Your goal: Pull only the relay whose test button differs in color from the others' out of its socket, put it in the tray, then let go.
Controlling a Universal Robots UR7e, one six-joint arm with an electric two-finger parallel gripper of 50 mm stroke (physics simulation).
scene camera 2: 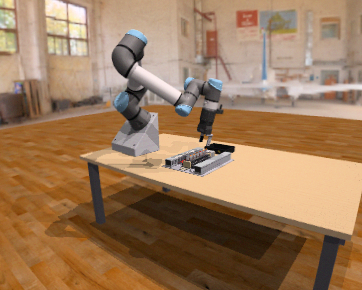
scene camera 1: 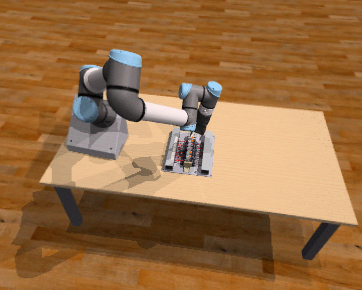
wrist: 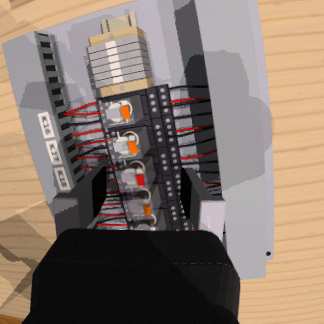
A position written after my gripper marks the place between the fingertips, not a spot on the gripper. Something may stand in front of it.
Note:
I see my gripper (wrist: 143,182), a relay (wrist: 136,174) and a grey panel (wrist: 173,41).

